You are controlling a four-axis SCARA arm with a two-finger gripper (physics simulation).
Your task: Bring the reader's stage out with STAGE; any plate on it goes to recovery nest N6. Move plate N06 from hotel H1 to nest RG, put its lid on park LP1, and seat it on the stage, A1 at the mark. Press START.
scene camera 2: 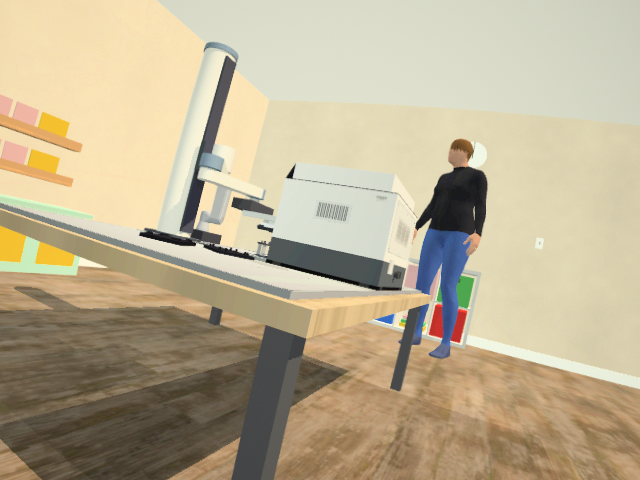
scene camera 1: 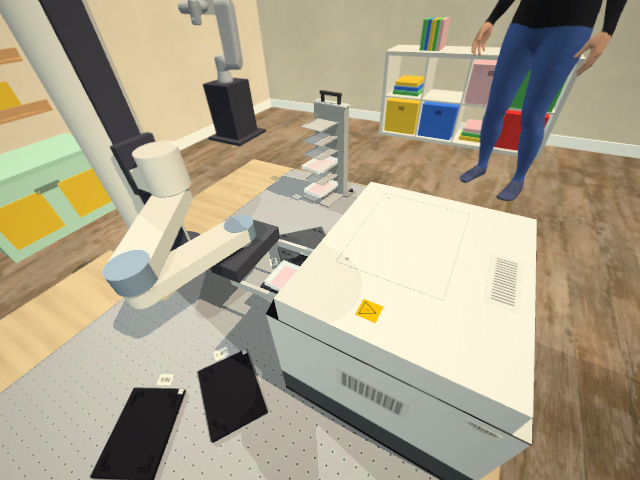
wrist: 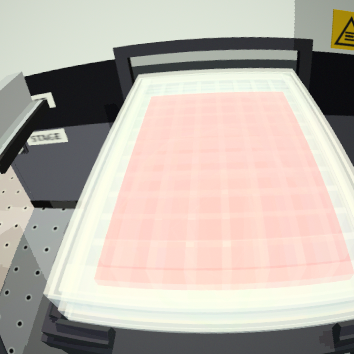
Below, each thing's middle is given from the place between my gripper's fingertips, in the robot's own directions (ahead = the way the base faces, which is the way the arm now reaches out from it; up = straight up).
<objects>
My gripper is now 10 mm past the dark stage frame point(wrist: 55, 325) and 40 mm above it.
</objects>
